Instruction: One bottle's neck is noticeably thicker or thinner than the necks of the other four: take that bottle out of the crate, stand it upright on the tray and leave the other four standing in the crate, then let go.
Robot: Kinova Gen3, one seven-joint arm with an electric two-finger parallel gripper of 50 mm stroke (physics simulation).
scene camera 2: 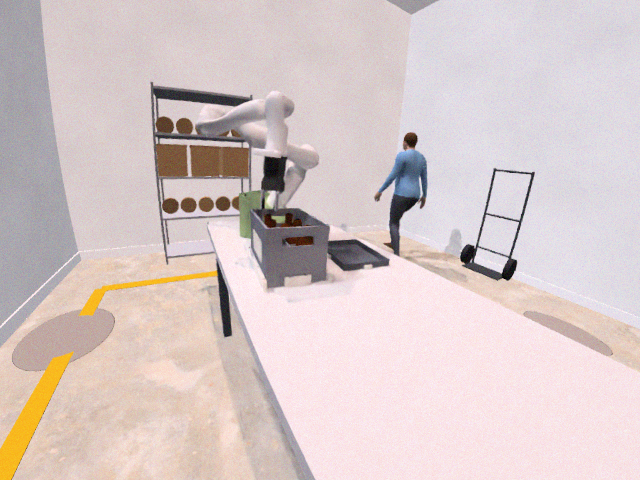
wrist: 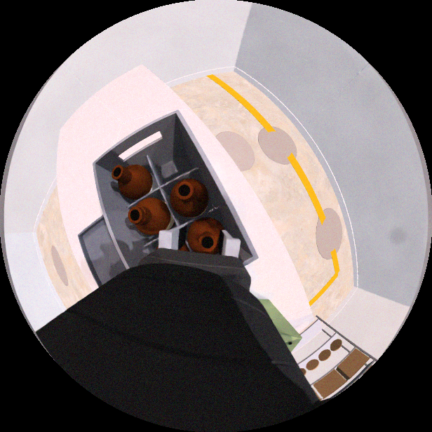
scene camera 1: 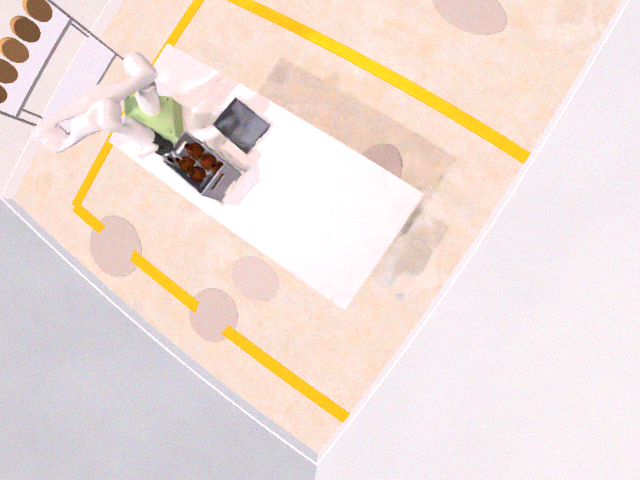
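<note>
The grey crate stands on the table with brown bottles upright in its compartments. In the wrist view four show clearly: one bottle at the far left, one bottle nearer on the left, one bottle at the right and one bottle nearest. A fifth is mostly hidden by my gripper. I cannot tell surely which neck differs. My gripper is open over the crate's arm-side end, its fingers on either side of the nearest bottle's neck, holding nothing. The dark tray is empty.
The tray lies beside the crate's long side. A green block-like object stands behind the crate, near the arm. The crate's walls rise around the bottles. A person and a hand truck are beyond the table.
</note>
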